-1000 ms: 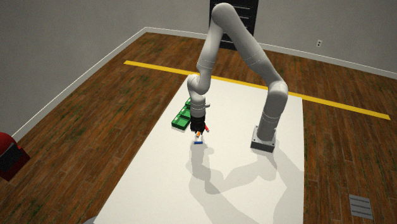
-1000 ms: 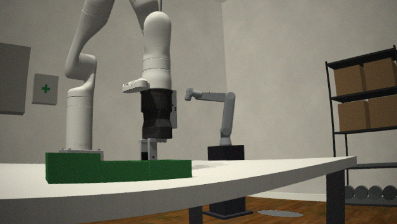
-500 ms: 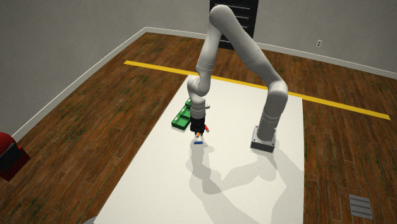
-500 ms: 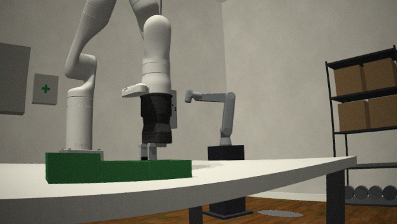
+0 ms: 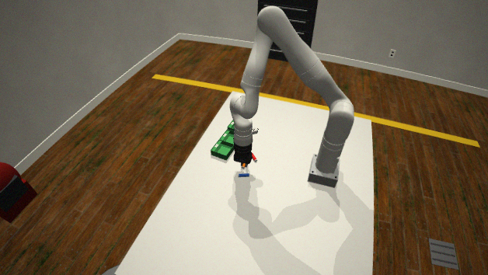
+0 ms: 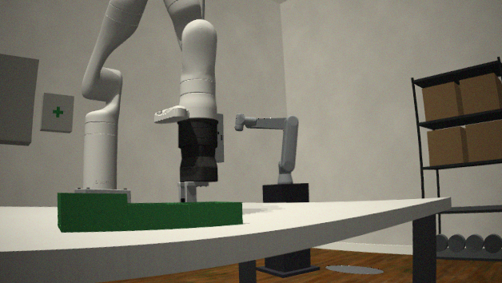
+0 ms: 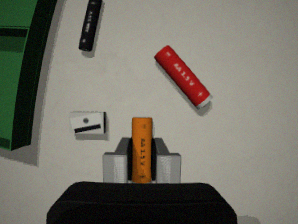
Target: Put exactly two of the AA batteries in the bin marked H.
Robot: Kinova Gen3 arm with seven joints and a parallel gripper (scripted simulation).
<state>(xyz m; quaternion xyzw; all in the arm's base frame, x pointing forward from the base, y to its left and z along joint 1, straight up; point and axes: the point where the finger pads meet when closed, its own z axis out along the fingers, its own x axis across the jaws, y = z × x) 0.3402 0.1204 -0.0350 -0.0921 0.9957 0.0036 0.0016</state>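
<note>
My hand is 4 cm short of the pale piece, 1 cm to the left of it and 1 cm above it. From my hand the other things lie so: red battery (6 cm to the right, 2 cm behind, 1 cm below); blue battery (6 cm to the left, 3 cm behind, 1 cm below); orange AA battery (1 cm below).
</note>
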